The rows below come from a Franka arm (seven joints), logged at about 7 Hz.
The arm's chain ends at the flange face. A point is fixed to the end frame.
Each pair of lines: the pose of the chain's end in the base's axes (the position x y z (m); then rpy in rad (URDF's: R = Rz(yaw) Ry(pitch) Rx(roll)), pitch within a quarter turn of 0, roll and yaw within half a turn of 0), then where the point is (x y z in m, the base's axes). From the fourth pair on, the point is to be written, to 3 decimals.
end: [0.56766 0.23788 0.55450 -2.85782 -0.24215 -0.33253]
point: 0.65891 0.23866 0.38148
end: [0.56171 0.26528 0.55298 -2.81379 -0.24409 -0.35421]
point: 0.65579 0.27185 0.38161
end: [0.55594 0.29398 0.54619 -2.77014 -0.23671 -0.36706]
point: 0.65143 0.30754 0.37600
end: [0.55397 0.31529 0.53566 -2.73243 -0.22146 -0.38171]
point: 0.649 0.335 0.366
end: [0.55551 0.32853 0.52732 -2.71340 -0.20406 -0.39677]
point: 0.650 0.351 0.357
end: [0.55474 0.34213 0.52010 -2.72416 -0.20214 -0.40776]
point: 0.648 0.362 0.349
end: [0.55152 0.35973 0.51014 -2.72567 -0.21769 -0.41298]
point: 0.647 0.378 0.341
